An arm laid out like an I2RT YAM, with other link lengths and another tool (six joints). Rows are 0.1 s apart.
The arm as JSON. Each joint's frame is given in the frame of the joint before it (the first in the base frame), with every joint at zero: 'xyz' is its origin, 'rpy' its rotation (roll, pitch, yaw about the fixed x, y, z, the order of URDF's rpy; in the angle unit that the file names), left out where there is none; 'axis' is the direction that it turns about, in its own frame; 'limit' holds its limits. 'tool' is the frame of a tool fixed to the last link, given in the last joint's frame.
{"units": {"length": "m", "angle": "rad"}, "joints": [
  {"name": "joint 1", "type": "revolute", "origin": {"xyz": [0.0, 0.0, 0.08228], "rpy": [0.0, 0.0, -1.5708]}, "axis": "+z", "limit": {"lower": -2.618, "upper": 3.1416}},
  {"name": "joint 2", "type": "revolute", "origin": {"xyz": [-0.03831, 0.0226, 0.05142], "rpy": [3.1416, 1.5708, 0.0]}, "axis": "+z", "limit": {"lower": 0.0, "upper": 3.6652}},
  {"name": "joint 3", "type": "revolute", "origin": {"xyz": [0.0, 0.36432, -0.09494], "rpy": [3.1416, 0.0, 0.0]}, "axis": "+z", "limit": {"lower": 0.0, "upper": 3.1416}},
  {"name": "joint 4", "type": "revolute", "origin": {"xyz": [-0.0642, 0.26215, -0.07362], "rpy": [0.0, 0.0, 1.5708]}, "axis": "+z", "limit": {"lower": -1.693, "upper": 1.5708}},
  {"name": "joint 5", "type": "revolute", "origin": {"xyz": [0.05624, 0.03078, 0.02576], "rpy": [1.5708, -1.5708, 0.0]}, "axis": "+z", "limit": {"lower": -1.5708, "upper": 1.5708}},
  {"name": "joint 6", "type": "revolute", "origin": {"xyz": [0.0, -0.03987, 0.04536], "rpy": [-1.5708, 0.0, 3.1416]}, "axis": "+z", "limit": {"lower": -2.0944, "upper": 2.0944}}
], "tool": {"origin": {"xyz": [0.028, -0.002, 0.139], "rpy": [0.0, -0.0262, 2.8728]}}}
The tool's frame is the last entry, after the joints.
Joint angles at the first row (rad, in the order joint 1, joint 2, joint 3, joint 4, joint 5, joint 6):
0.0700, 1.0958, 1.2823, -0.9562, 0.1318, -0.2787
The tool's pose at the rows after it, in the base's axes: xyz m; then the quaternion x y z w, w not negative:
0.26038 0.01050 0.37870 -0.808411 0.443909 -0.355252 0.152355
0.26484 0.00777 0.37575 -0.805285 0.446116 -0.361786 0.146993
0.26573 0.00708 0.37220 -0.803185 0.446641 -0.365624 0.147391
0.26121 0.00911 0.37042 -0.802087 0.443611 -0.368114 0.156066
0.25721 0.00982 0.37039 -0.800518 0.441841 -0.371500 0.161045
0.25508 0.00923 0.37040 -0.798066 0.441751 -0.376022 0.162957
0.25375 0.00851 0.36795 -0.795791 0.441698 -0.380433 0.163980
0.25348 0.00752 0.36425 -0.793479 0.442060 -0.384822 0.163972
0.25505 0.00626 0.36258 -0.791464 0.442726 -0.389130 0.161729
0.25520 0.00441 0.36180 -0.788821 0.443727 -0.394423 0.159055
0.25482 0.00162 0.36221 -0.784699 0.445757 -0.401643 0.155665
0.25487 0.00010 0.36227 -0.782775 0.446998 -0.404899 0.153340
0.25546 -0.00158 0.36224 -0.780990 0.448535 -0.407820 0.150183
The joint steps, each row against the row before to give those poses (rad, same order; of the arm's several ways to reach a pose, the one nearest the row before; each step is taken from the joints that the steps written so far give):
0.0007, 0.0049, -0.0316, 0.0359, 0.0099, 0.0004
0.0008, 0.0039, -0.0145, 0.0248, 0.0179, 0.0000
0.0000, -0.0061, -0.0210, 0.0225, 0.0042, 0.0008
0.0000, -0.0218, -0.0229, 0.0153, -0.0129, 0.0000
0.0004, -0.0175, -0.0129, 0.0072, -0.0050, 0.0000
-0.0004, -0.0122, -0.0104, 0.0088, 0.0019, 0.0004
0.0000, -0.0119, -0.0190, 0.0167, 0.0035, 0.0000
0.0000, -0.0095, -0.0226, 0.0214, 0.0053, -0.0001
0.0020, -0.0011, -0.0106, 0.0153, 0.0103, 0.0001
0.0011, -0.0050, -0.0092, 0.0114, 0.0118, -0.0004
0.0000, -0.0072, -0.0073, 0.0103, 0.0153, 0.0000
-0.0001, -0.0023, -0.0030, 0.0046, 0.0084, 0.0000
0.0001, 0.0000, -0.0019, 0.0042, 0.0095, 0.0000

